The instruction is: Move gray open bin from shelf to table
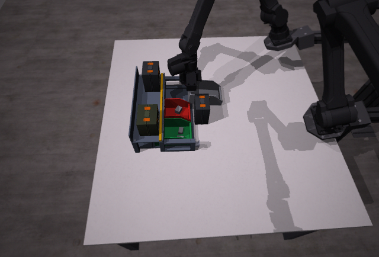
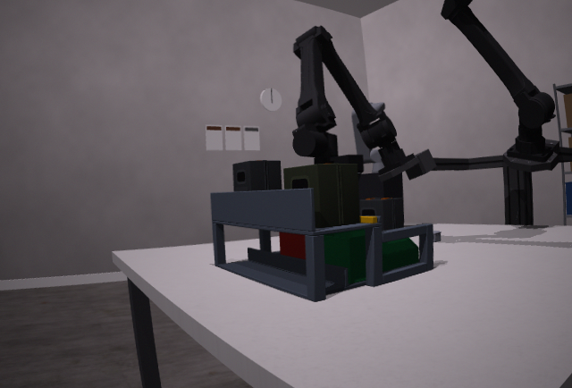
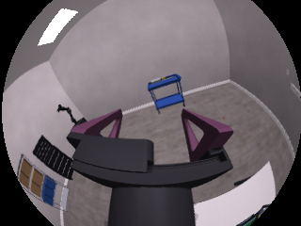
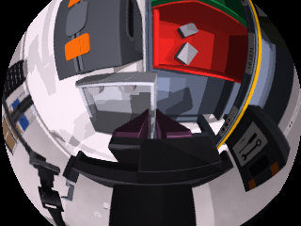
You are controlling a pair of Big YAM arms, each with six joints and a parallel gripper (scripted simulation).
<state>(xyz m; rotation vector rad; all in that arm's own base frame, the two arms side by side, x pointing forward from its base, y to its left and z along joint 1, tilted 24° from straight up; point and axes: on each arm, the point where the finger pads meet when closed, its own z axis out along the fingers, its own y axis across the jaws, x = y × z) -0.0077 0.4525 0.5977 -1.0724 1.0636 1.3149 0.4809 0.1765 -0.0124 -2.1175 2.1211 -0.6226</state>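
My right gripper is now 80 mm past the gray bin, 10 mm to the right of it and 40 mm above it. Also, from my right hand: green bin: 110 mm ahead, 210 mm to the left, 40 mm below; red bin: 100 mm ahead, 100 mm to the left, 40 mm below; shelf: 130 mm ahead, 90 mm to the left, 20 mm below.
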